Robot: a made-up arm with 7 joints.
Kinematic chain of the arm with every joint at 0, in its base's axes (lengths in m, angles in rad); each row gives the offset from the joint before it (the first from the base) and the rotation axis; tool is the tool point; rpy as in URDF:
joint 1: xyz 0 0 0.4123 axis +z
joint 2: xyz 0 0 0 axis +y
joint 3: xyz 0 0 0.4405 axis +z
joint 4: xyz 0.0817 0 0 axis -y
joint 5: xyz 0.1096 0 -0.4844 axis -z
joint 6: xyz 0 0 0 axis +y
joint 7: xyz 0.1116 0 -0.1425 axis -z
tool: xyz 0 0 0 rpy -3.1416 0 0
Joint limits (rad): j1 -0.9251..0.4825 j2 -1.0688..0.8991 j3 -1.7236..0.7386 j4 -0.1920..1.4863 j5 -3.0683..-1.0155 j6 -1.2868..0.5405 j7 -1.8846..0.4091
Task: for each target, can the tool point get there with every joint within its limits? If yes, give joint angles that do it. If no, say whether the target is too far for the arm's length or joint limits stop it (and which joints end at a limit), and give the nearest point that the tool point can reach.
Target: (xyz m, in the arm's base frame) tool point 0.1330 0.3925 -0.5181
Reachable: no: joint limits stop it (at a limit: joint 1, joint 2, joint 5, joint 6) | nearest point 0.2200 0.3122 -0.0308 | short by 0.501 m
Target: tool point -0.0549 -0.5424 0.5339
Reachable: yes | joints -0.0513 -0.7162 -1.5283 1.0333 -2.9128 -0.4216 -0.8585
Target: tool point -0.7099 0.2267 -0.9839
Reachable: no: too far | nearest point -0.0419 0.2228 0.0644 | short by 1.243 m
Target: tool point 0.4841 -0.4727 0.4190
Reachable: yes | joints 0.0107 0.5409 -1.0874 1.1890 -2.1290 -0.4601 -0.3058
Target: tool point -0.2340 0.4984 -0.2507
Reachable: no: joint limits stop it (at a limit: joint 1, joint 2, joint 3, joint 5) | nearest point -0.0244 0.3934 0.0788 | short by 0.404 m
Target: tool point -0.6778 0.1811 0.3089
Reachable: no: joint limits stop it (at a limit: joint 1, joint 2, joint 3, joint 4, joint 5, joint 6) | nearest point -0.5918 -0.0266 0.5244 | short by 0.311 m
